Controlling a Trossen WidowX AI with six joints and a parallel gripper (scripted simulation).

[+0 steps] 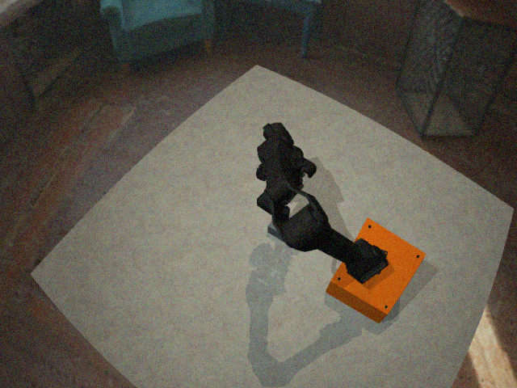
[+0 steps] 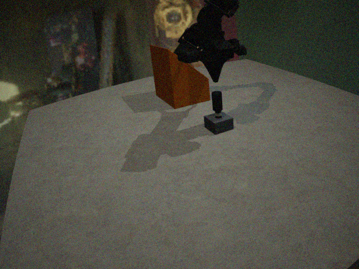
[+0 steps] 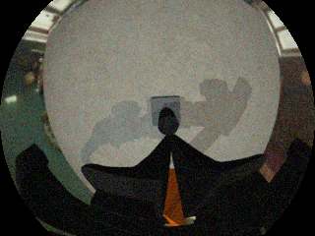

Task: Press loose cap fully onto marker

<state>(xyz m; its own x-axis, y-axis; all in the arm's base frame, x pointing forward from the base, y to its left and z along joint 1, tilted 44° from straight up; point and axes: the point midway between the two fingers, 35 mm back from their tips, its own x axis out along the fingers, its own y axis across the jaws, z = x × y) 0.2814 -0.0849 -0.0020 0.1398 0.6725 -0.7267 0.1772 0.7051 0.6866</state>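
My gripper tip is 60 mm above the dark cap. Round my gripper tip: grey holder block 120 mm below.
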